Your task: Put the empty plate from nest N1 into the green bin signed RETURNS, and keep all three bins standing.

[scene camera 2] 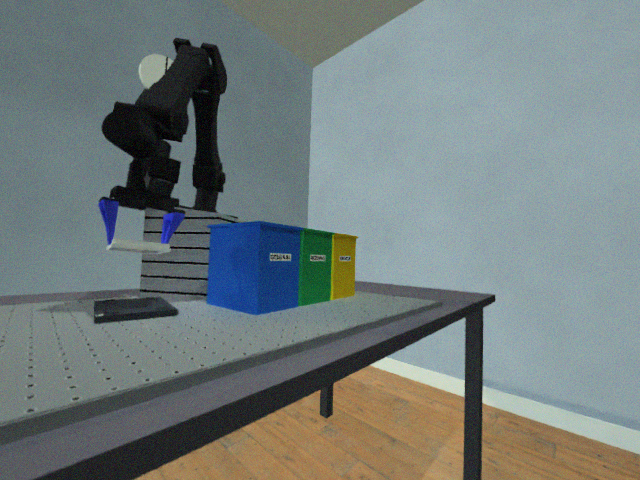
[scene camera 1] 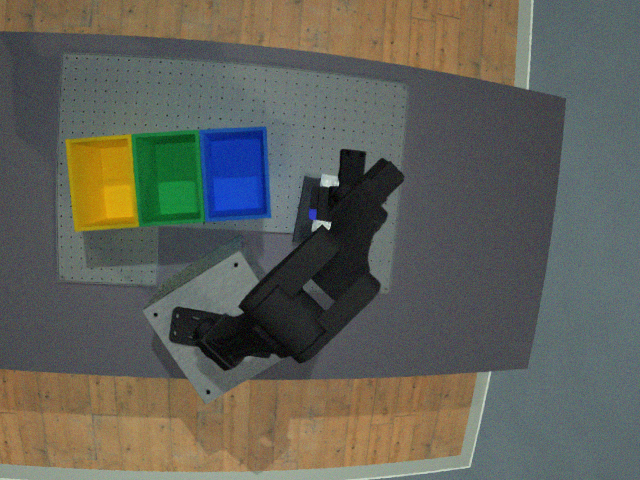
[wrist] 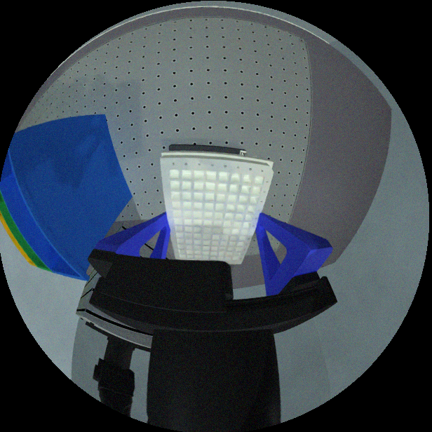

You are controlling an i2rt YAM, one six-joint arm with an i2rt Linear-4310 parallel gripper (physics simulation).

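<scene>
The white well plate is held in the air by its long sides, roughly level. My gripper is shut on the plate, one blue finger on each side. The dark nest sits on the board below the plate; its label cannot be read. The green bin stands upright between the blue bin and the yellow bin. In the overhead view the green bin's inside looks empty. The sign lettering is too blurred to read.
The three bins stand side by side on the perforated board. The blue bin is nearest the gripper, between it and the green bin. The arm stands on a grey pedestal near the bins.
</scene>
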